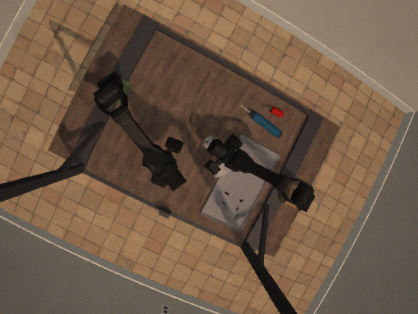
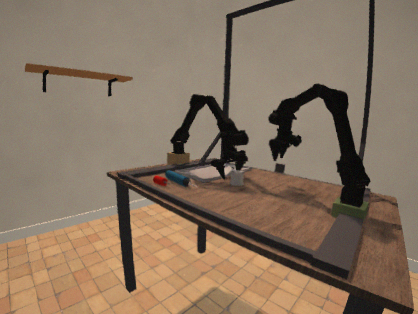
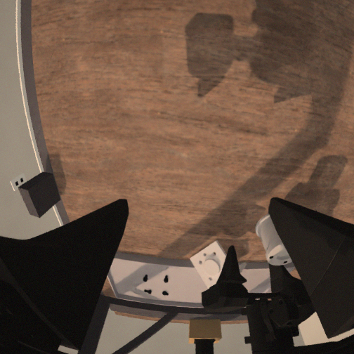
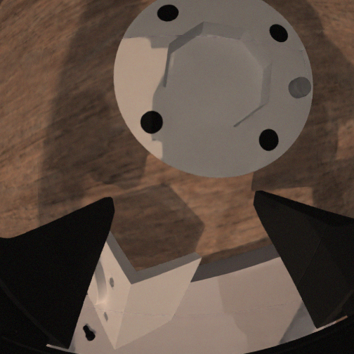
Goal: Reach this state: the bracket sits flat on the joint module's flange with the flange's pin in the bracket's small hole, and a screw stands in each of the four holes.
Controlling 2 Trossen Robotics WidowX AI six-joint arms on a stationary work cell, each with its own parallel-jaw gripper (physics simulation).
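Pixels of known places: left gripper, fingertip midpoint: (image 2: 278, 159); left arm's base, origin of the base link: (image 2: 351, 202); right arm's base, origin of the base link: (image 2: 178, 153).
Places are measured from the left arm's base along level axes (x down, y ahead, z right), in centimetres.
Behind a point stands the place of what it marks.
Observation:
The white joint module (image 1: 209, 142) @(x -0.6, y 48.1, z -0.3 cm) (image 2: 237, 178) @(x 1.4, y 47.3, z -2.8 cm) (image 3: 273, 245) (image 4: 215, 145) stands upright, its round flange facing up with dark holes and a grey pin (image 4: 300, 87). The white L-shaped bracket (image 1: 220, 172) @(x 1.3, y 59.7, z 8.8 cm) (image 3: 204, 265) (image 4: 152, 305) is apart from it at the tray's edge, one plate upright. Several dark screws (image 1: 227, 193) @(x 3.7, y 68.3, z 15.9 cm) (image 3: 166, 278) (image 4: 89, 332) stand at the tray. My right gripper (image 1: 223, 154) @(x 3.5, y 54.4, z 1.6 cm) (image 2: 231, 172) @(x 3.5, y 54.4, z 1.6 cm) (image 4: 185, 201) is open and empty, low beside the module; one finger partly hides the bracket. My left gripper (image 1: 175, 162) @(x -7.2, y 37.4, z 15.3 cm) (image 2: 278, 156) @(x -7.2, y 37.4, z 15.3 cm) (image 3: 200, 205) is open and empty, high above the table.
The light grey tray (image 1: 212, 205) @(x 4.4, y 65.2, z 24.4 cm) (image 2: 200, 173) @(x 4.4, y 72.6, z -2.5 cm) (image 3: 130, 290) (image 4: 245, 305) lies under the right arm. A blue screwdriver (image 1: 266, 124) @(x 0.8, y 67.0, z -21.2 cm) (image 2: 177, 177) @(x 1.5, y 64.5, z -23.5 cm) and a red-handled tool (image 1: 276, 112) @(x 1.6, y 68.6, z -28.9 cm) (image 2: 160, 180) @(x 2.3, y 66.8, z -30.9 cm) lie beyond it. A dark box (image 1: 164, 212) @(x -0.8, y 46.6, z 36.9 cm) (image 2: 280, 168) @(x 1.5, y 45.9, z 36.4 cm) (image 3: 40, 194) is at the table edge.

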